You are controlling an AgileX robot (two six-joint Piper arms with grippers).
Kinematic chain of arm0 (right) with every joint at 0, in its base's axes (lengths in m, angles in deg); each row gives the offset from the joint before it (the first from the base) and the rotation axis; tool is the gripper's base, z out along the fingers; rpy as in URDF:
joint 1: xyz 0 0 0.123 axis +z
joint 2: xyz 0 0 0 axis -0.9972 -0.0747 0
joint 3: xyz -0.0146 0.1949 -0.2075 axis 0.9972 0.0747 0
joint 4: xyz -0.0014 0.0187 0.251 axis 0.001 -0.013 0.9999
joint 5: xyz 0 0 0 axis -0.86 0.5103 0.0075
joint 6: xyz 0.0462 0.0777 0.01 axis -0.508 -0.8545 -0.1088
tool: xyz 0 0 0 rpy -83.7 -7.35 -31.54
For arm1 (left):
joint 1: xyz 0 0 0.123 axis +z
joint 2: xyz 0 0 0 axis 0.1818 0.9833 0
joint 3: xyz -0.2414 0.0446 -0.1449 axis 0.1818 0.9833 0
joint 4: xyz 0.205 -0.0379 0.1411 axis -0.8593 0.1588 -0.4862
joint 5: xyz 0 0 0 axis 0.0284 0.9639 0.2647
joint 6: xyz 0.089 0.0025 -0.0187 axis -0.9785 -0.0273 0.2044
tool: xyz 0 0 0 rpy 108.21 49.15 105.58
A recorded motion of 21 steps. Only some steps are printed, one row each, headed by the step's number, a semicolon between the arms.
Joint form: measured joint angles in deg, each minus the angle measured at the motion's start. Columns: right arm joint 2, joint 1, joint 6, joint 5, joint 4, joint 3; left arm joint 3, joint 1, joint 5, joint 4, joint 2, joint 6.
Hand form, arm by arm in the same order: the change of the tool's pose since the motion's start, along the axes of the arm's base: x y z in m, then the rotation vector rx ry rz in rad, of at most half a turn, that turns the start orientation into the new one. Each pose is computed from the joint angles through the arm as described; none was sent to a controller.
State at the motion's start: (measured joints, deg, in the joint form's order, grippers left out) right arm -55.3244 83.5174 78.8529 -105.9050 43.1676 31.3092; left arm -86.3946 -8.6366 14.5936 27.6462 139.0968 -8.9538
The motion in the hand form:
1: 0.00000 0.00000 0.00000 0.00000 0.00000 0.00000; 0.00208 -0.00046 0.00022 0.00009 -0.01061 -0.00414
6: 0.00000 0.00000 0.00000 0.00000 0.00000 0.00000; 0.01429 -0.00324 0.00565 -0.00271 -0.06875 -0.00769
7: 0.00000 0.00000 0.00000 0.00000 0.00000 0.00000; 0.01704 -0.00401 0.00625 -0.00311 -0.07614 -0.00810
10: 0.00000 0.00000 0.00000 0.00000 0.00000 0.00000; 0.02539 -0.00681 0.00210 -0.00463 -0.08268 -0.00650
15: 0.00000 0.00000 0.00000 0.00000 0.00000 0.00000; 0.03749 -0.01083 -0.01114 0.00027 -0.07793 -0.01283
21: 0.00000 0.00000 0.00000 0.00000 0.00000 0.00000; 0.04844 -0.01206 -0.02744 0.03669 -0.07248 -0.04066
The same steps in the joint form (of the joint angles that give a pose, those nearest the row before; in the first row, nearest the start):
1: 0.00 0.00 0.00 0.00 0.00 0.00; -0.36 0.00 -0.42 -0.14 0.24 -0.25
6: 0.00 0.00 0.00 0.00 0.00 0.00; -3.08 0.00 -2.07 -1.02 1.40 -0.37
7: 0.00 0.00 0.00 0.00 0.00 0.00; -3.76 0.00 -2.20 -1.13 1.81 -0.37
10: 0.00 0.00 0.00 0.00 0.00 0.00; -5.36 0.00 -2.83 -1.13 3.64 -0.37
15: 0.00 0.00 0.00 0.00 0.00 0.00; -7.24 0.00 -3.92 -1.13 7.01 -0.90
21: 0.00 0.00 0.00 0.00 0.00 0.00; -8.82 0.00 -4.72 -2.99 10.46 -1.78

